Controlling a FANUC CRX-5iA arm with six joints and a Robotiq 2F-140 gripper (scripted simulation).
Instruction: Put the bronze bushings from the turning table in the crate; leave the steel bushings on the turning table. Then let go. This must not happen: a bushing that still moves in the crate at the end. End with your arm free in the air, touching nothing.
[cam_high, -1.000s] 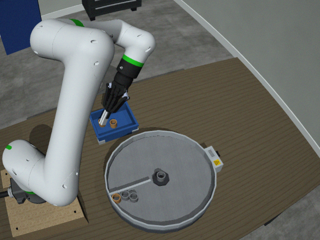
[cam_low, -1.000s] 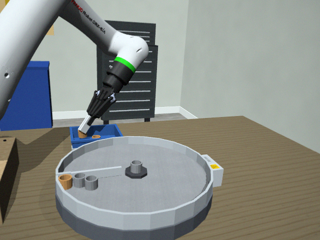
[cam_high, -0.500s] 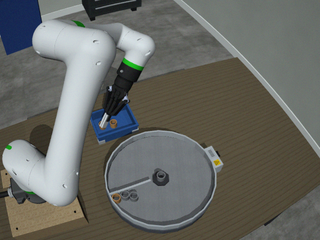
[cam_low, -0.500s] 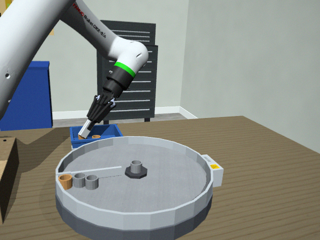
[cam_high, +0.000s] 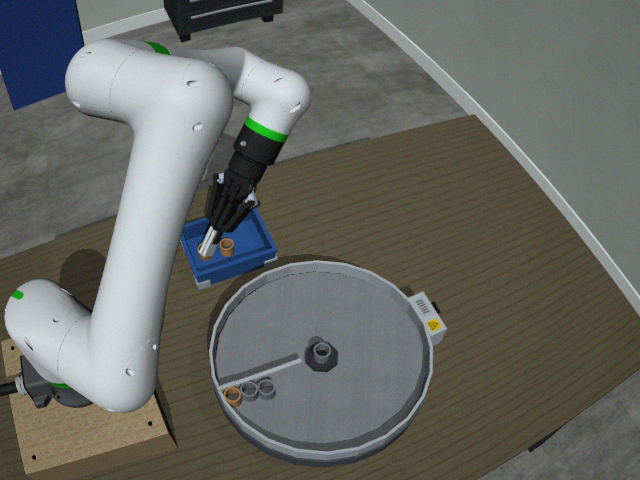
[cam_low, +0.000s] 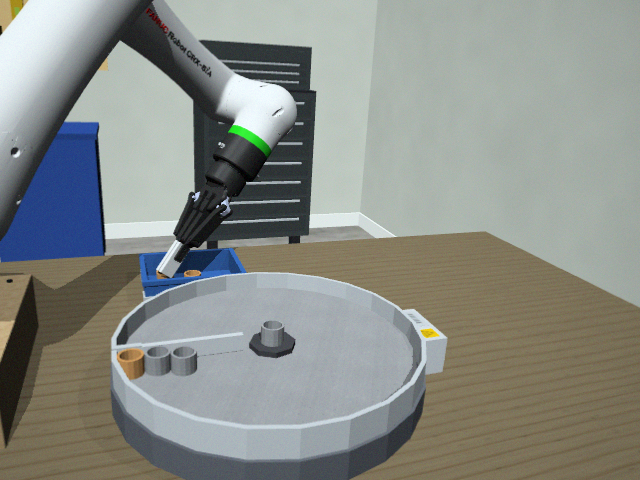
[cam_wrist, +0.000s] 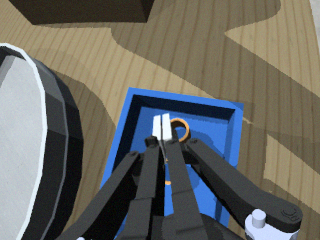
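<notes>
Right now my hand is 30 mm short of the crate, 10 mm to the right of it and 40 mm above it. From my hand the other things lie so: grey turning table: 120 mm ahead, 330 mm to the right, 10 mm below.
</notes>
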